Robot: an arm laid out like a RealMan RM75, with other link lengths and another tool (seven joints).
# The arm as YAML. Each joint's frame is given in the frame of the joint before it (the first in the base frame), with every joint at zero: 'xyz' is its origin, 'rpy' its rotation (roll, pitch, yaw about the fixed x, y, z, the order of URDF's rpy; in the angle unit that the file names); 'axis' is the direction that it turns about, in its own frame. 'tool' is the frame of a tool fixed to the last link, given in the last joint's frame.
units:
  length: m
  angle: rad
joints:
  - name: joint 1
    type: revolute
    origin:
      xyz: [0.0, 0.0, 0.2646]
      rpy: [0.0, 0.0, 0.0]
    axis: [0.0, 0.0, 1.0]
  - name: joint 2
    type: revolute
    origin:
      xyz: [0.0, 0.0, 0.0]
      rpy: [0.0, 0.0, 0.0]
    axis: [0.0, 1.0, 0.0]
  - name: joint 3
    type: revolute
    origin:
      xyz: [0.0, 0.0, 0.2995]
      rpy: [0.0, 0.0, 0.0]
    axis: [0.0, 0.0, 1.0]
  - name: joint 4
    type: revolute
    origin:
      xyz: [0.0, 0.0, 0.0]
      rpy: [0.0, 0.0, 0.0]
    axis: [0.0, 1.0, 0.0]
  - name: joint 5
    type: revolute
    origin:
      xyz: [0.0, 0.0, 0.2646]
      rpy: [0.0, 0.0, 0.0]
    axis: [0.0, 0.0, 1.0]
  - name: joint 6
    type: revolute
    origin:
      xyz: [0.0, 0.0, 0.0]
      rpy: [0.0, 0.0, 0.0]
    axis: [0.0, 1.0, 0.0]
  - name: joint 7
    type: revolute
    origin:
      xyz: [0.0, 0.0, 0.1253]
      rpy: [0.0, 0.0, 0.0]
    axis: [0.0, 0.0, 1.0]
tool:
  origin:
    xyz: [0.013, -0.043, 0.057]
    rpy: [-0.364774, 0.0, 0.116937]
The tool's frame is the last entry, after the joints.
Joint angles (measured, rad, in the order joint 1, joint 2, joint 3, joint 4, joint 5, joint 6, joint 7), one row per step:
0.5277, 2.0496, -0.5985, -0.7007, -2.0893, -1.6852, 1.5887
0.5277, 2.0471, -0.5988, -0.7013, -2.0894, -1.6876, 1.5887
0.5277, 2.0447, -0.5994, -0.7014, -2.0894, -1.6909, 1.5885
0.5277, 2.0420, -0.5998, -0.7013, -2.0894, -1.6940, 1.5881
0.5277, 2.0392, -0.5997, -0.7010, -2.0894, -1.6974, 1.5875
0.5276, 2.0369, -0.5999, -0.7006, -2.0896, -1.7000, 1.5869
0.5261, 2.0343, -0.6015, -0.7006, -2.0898, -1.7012, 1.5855
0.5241, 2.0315, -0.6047, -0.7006, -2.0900, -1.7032, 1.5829
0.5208, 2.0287, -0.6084, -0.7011, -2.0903, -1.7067, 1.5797
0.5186, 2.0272, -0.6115, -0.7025, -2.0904, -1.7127, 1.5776
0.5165, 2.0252, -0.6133, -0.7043, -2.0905, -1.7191, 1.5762
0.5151, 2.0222, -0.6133, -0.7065, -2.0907, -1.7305, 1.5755
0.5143, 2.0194, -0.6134, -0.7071, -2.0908, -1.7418, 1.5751
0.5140, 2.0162, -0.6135, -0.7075, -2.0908, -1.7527, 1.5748
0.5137, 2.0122, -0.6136, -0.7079, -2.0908, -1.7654, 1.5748
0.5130, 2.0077, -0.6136, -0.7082, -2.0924, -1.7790, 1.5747
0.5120, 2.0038, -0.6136, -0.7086, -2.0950, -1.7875, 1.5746
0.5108, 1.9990, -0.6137, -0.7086, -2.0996, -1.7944, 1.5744
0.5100, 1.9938, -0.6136, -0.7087, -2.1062, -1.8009, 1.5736
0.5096, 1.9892, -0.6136, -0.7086, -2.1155, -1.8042, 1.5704
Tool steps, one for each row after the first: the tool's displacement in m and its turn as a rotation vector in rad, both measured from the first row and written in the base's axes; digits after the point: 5 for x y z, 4 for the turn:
0.00024, 0.00008, 0.00130, -0.0004, -0.0015, 0.0016
0.00034, -0.00006, 0.00234, -0.0019, -0.0024, 0.0038
0.00056, -0.00014, 0.00353, -0.0029, -0.0035, 0.0058
0.00081, -0.00025, 0.00480, -0.0039, -0.0042, 0.0078
0.00109, -0.00040, 0.00575, -0.0049, -0.0051, 0.0093
0.00205, -0.00080, 0.00680, -0.0053, -0.0080, 0.0103
0.00304, -0.00150, 0.00768, -0.0069, -0.0118, 0.0130
0.00432, -0.00282, 0.00855, -0.0095, -0.0156, 0.0160
0.00451, -0.00412, 0.00896, -0.0139, -0.0169, 0.0206
0.00481, -0.00529, 0.00992, -0.0174, -0.0178, 0.0245
0.00457, -0.00667, 0.01157, -0.0226, -0.0164, 0.0303
0.00415, -0.00810, 0.01272, -0.0291, -0.0139, 0.0357
0.00367, -0.00928, 0.01406, -0.0351, -0.0117, 0.0411
0.00316, -0.01064, 0.01574, -0.0423, -0.0092, 0.0471
0.00306, -0.01238, 0.01754, -0.0508, -0.0079, 0.0528
0.00369, -0.01367, 0.01916, -0.0565, -0.0093, 0.0557
0.00507, -0.01495, 0.02104, -0.0622, -0.0137, 0.0570
0.00670, -0.01614, 0.02307, -0.0683, -0.0202, 0.0585
0.00874, -0.01703, 0.02469, -0.0733, -0.0303, 0.0605

